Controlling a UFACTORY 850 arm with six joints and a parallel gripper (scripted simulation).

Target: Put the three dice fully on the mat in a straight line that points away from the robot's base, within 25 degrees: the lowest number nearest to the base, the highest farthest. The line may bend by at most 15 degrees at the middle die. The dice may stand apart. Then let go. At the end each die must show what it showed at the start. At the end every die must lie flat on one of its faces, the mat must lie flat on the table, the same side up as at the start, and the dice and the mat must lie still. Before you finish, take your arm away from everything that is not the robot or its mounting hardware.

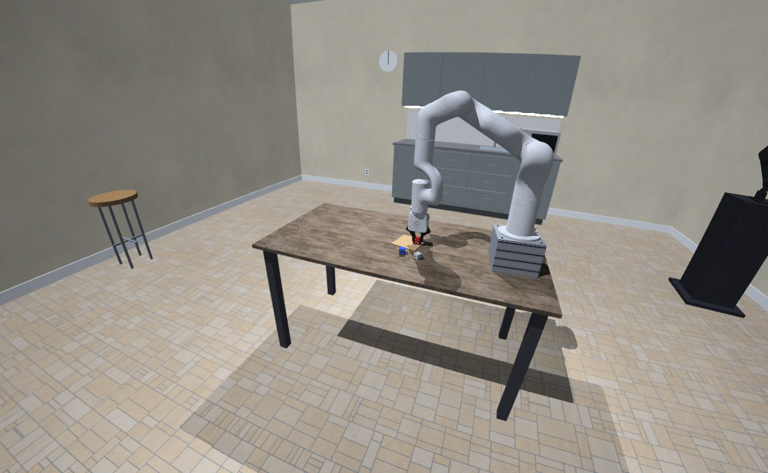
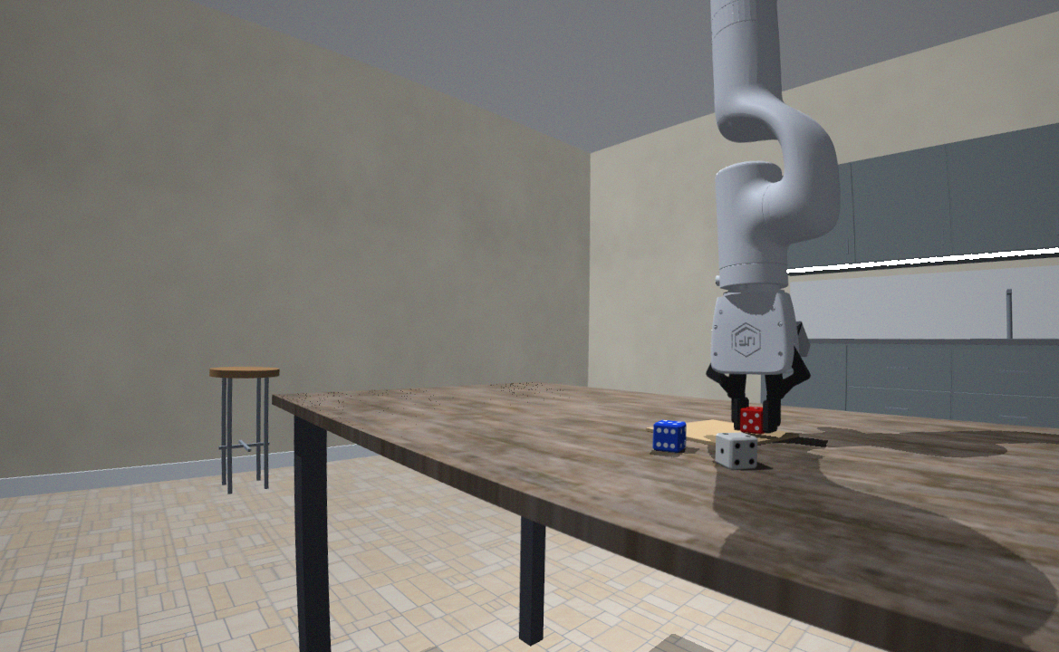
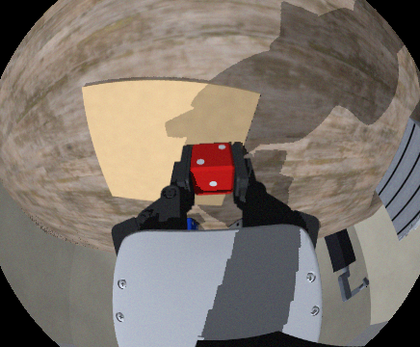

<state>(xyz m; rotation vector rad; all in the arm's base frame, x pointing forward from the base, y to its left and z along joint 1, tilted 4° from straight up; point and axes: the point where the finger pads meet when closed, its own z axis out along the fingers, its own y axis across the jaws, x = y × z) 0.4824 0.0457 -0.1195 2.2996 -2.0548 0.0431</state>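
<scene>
Right now the red die is 1 cm below my hand. The rest, counted from my hand: tan mat (4 cm ahead, 3 cm below, 1 cm to the left); then blue die (14 cm to the left, 3 cm ahead, 2 cm below); then white die (14 cm to the left, 6 cm behind, 2 cm below).
</scene>
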